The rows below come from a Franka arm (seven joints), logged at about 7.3 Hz.
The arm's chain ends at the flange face. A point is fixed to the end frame.
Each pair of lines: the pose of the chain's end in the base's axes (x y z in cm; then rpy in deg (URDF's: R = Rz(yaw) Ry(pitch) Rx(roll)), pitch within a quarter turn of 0, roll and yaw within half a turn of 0), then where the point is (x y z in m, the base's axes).
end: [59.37 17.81 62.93 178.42 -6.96 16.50]
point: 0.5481 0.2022 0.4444
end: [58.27 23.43 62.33 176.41 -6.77 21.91]
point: 0.5369 0.2480 0.4374
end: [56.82 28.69 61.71 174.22 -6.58 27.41]
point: 0.5241 0.2898 0.4303
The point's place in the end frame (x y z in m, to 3 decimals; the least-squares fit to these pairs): -0.059 -0.041 0.178
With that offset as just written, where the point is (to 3 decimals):
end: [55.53 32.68 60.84 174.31 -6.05 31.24]
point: 0.509 0.326 0.422
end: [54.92 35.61 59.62 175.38 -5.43 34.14]
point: 0.500 0.355 0.411
